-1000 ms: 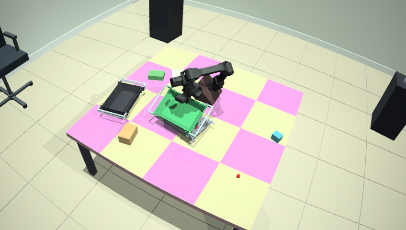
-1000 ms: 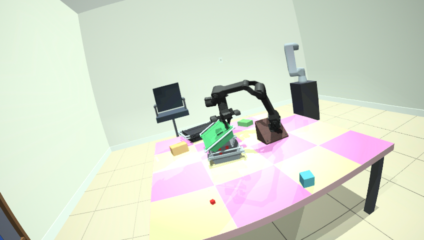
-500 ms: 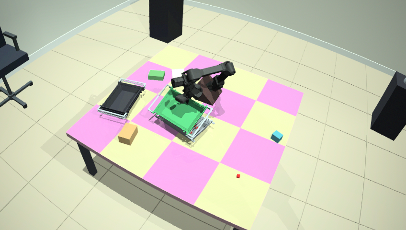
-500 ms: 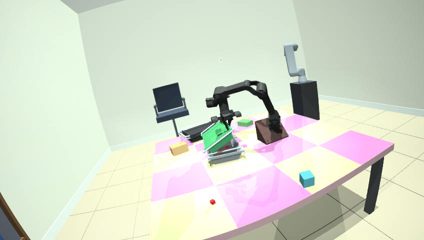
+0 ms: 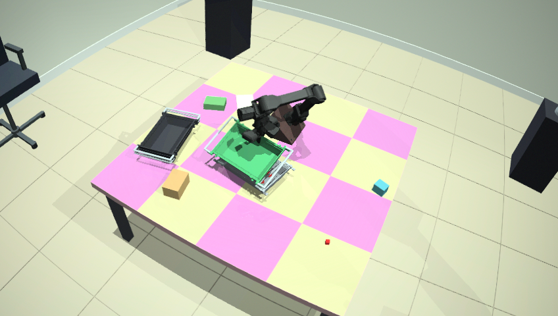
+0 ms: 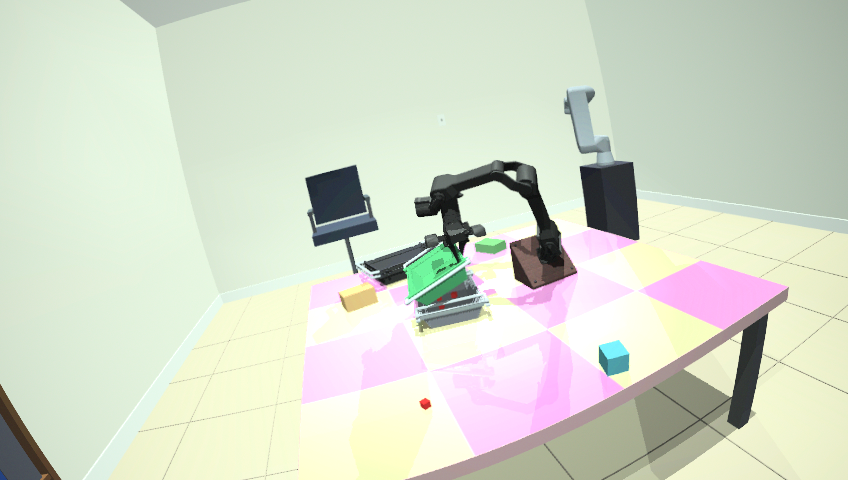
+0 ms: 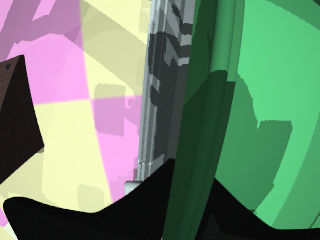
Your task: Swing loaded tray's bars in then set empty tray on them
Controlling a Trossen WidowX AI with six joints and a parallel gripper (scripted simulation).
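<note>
Right now the green tray is 90 mm ahead of my gripper tip and 10 mm to the right of it. Round my gripper tip: orange block (360 mm ahead, 210 mm to the right, 110 mm below); green block (460 mm to the right, 230 mm behind, 120 mm below); white card (360 mm behind, 350 mm to the right, 130 mm below).
</note>
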